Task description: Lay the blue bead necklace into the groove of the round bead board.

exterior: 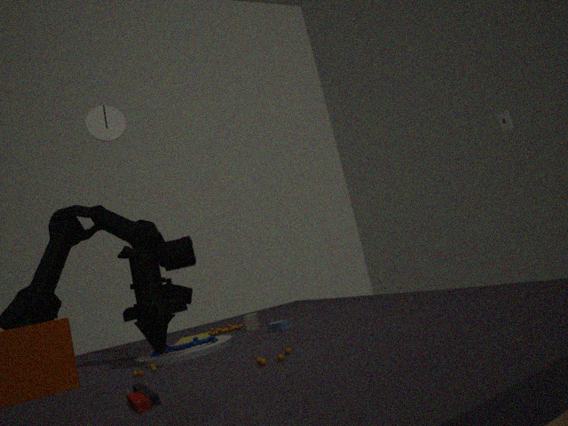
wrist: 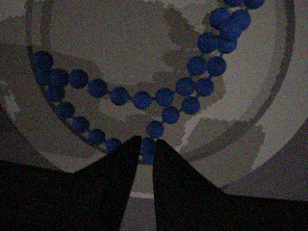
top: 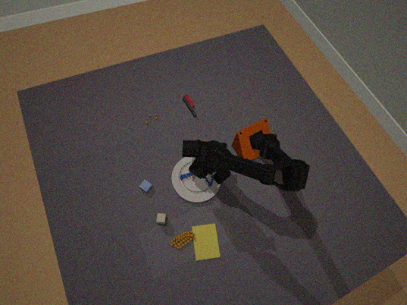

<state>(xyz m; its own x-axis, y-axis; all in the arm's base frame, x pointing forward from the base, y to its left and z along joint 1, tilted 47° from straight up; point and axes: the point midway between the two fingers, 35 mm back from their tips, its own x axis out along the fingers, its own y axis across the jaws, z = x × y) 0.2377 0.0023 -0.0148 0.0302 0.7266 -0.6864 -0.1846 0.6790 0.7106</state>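
Now: the round white bead board 5 cm ahead of my gripper tip, 1 cm to the left of it and 1 cm below it. From my gripper tip the other things lie so: cream cube 25 cm ahead, 9 cm to the left; then yellow sheet 24 cm to the left, 15 cm ahead, 1 cm below; then light blue cube 24 cm ahead, 6 cm to the right, 1 cm below.
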